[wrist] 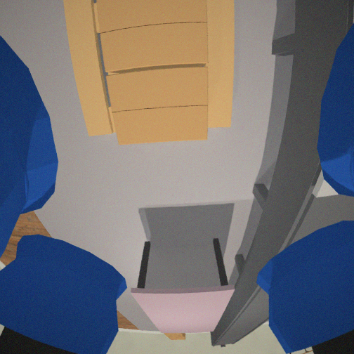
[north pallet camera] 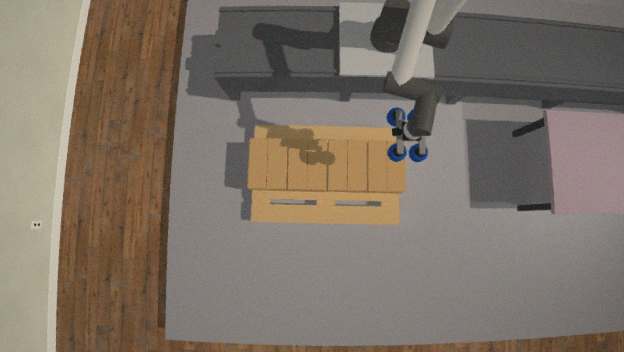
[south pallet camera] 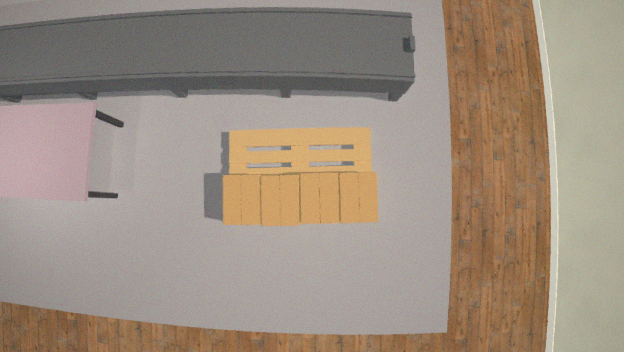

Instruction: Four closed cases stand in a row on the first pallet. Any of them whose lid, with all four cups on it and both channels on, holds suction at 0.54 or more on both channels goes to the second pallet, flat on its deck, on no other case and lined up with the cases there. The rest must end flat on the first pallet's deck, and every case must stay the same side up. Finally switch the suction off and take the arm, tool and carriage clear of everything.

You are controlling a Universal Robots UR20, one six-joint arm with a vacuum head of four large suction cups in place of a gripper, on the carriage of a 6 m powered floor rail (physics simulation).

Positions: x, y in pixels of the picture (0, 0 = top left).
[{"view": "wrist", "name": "my suction head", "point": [62, 291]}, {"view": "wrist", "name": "case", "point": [166, 104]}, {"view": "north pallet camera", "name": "pallet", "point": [261, 210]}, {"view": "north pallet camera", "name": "case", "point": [383, 175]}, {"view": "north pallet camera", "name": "case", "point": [268, 157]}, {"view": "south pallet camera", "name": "pallet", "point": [299, 156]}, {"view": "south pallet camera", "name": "case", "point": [241, 193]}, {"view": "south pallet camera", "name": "case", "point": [280, 194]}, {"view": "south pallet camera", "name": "case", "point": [319, 191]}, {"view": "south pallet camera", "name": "case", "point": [358, 199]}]
